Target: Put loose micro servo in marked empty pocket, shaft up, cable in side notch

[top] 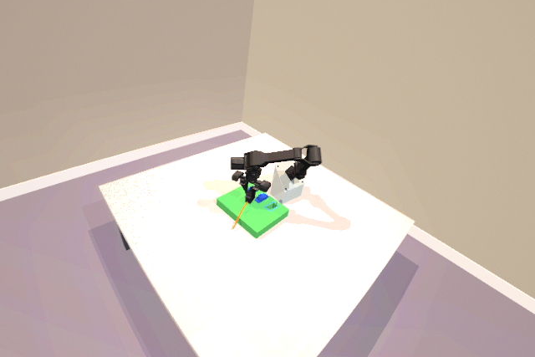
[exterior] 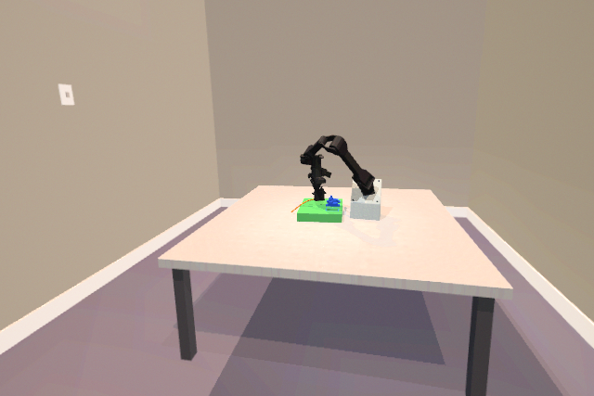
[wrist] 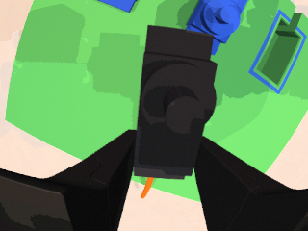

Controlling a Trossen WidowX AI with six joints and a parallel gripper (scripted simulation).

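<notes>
Right now the green deck is 2 cm ahead of my gripper tip, 1 cm to the left of it and 10 cm below it.
</notes>
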